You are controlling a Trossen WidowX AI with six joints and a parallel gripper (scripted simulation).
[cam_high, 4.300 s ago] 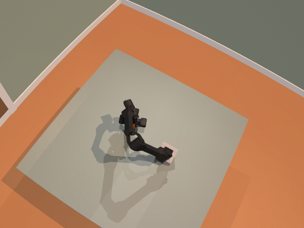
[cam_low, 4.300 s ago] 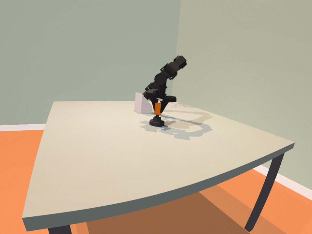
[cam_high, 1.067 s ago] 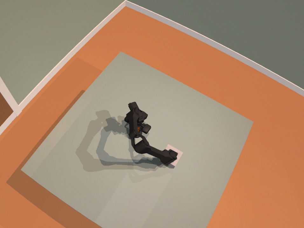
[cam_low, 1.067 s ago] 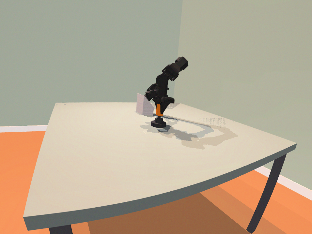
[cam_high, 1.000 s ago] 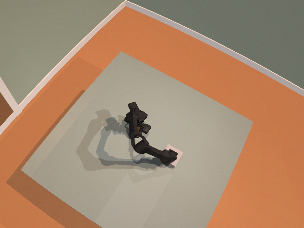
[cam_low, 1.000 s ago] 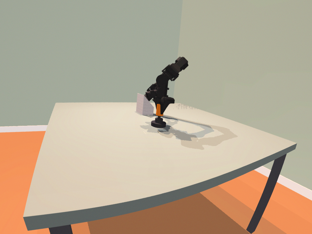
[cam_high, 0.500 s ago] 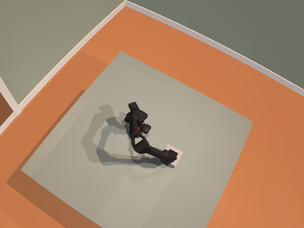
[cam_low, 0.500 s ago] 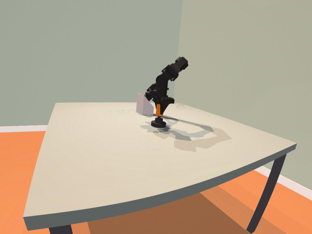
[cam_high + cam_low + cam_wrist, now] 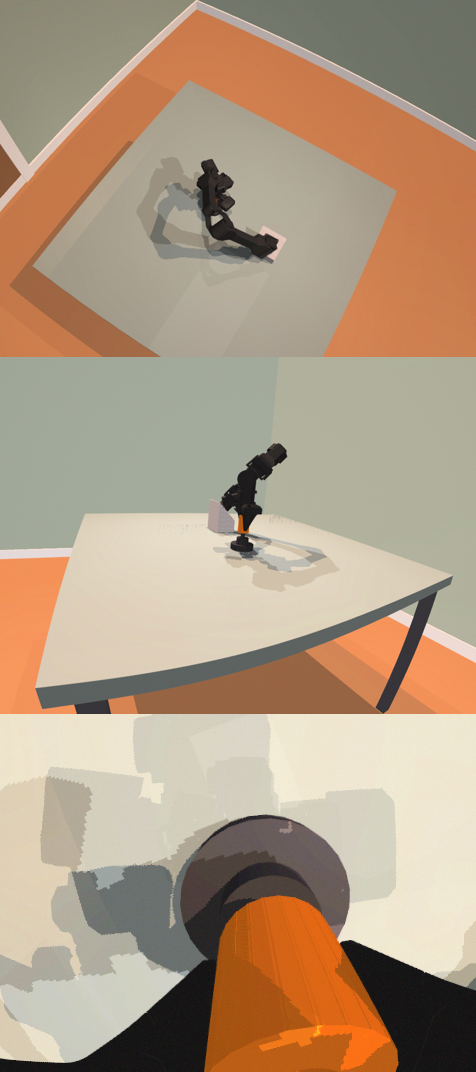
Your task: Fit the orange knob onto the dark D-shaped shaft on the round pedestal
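My gripper tip is now 2 cm below the orange knob. From my gripper tip the other things lie so: dark pedestal 4 cm below.
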